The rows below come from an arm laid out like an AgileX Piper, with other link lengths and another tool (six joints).
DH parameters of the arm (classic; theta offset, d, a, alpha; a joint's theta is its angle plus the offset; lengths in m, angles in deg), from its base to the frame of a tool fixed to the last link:
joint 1: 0 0.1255 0 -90
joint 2: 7.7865 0 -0.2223 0
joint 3: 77.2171 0 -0.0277 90
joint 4: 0 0.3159 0 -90
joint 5: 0 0 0 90
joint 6: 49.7 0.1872 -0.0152 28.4
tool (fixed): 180 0.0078 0 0
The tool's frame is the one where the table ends.
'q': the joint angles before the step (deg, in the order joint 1, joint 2, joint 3, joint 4, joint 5, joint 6). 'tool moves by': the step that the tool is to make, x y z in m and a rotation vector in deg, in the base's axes. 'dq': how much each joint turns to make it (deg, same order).
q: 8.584, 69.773, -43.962, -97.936, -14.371, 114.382
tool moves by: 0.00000, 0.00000, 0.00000, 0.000, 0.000, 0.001
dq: -0.001, 0.000, 0.000, 0.000, -0.002, -0.001
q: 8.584, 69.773, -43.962, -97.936, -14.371, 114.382
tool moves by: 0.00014, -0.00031, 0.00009, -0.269, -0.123, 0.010
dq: 0.000, -0.001, 0.001, -0.003, 0.102, -0.275
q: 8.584, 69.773, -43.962, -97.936, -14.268, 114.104
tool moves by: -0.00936, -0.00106, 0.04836, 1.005, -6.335, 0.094
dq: 0.000, -6.432, 0.000, 0.001, -0.106, 0.017
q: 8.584, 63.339, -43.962, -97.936, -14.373, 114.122
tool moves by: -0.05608, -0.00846, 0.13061, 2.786, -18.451, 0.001
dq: 0.001, -18.660, 0.001, 0.005, 0.000, -0.004
